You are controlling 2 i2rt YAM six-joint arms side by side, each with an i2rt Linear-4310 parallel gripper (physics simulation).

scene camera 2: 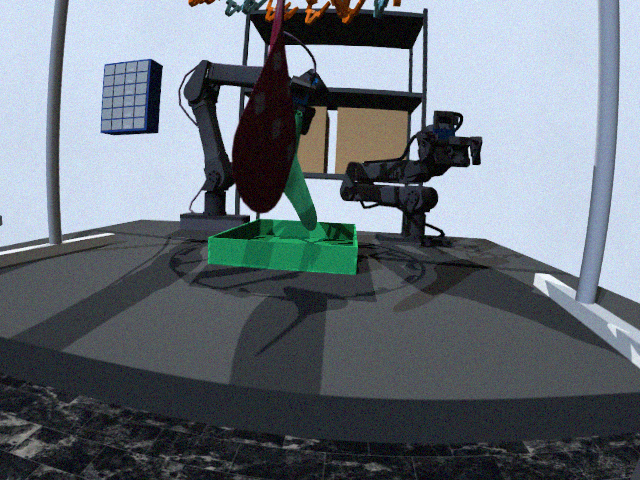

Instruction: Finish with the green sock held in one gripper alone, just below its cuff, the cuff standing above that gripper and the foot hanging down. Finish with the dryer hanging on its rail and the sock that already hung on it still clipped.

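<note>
The green sock (299, 188) hangs foot down from my right gripper (301, 116), which is shut on it, above the green box. The dark red sock in front hides part of the green sock and part of that gripper; I cannot tell how far the cuff stands above the fingers. My left gripper (469, 148) is open and empty at the right, well apart from the sock. The dark red sock (264, 139) hangs in the foreground from above the picture's top edge. Orange and teal clips (347, 10) of the dryer show along the top; its rail and the red sock's clip are out of view.
A green open box (281, 259) stands on the dark table (392, 356) below the green sock. Grey posts (54, 129) (599, 155) rise at both sides from white bases. A shelf unit (424, 67) with brown boxes (372, 136) stands behind the arms. A blue-edged grid panel (126, 96) shows at the left.
</note>
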